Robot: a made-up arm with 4 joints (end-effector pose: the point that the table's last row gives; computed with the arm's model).
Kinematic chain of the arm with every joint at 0, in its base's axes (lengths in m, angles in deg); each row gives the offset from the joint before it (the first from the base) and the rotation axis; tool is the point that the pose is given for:
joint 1: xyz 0 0 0.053 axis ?
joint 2: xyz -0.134 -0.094 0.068 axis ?
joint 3: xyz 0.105 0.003 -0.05 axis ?
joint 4: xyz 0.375 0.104 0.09 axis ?
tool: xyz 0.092 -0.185 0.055
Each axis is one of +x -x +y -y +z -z.
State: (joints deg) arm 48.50 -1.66 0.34 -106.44
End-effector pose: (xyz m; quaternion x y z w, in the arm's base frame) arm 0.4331 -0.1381 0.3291 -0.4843 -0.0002 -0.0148 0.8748
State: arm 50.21 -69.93 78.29 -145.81
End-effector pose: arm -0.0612 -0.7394 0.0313 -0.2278 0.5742 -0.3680 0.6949
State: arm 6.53 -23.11 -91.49 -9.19
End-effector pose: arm -0.0330 0.3473 0.3401 -0.1593 -0.2344 0.6760 0.6802
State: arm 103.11 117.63 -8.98 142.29
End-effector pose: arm -0.4843 0.2961 0.3231 -0.3982 -0.8171 0.2478 0.3352
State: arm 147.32 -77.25 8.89 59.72
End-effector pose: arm 0.0795 -0.1531 -0.5552 -0.7460 0.4073 0.4745 0.2291
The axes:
joint 1: +x
joint 2: +y
joint 3: -z
joint 4: +x

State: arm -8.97 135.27 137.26 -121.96
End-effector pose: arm 0.0333 -0.5837 0.1426 0.4837 -0.4815 -0.0854 0.7259
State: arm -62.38 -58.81 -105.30 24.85
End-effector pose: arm -0.1104 0.2929 -0.2253 -0.5396 0.2621 0.7069 0.3749
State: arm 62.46 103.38 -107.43 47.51
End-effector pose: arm -0.1972 0.1205 0.4108 -0.6634 -0.3954 -0.5559 0.3075
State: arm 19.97 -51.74 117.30 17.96
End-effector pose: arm -0.2783 -0.4174 -0.1603 0.5045 -0.2135 -0.7723 0.3216
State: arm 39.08 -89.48 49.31 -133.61
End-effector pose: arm -0.2644 -0.6397 0.4153 -0.2749 0.2549 -0.6573 0.6537
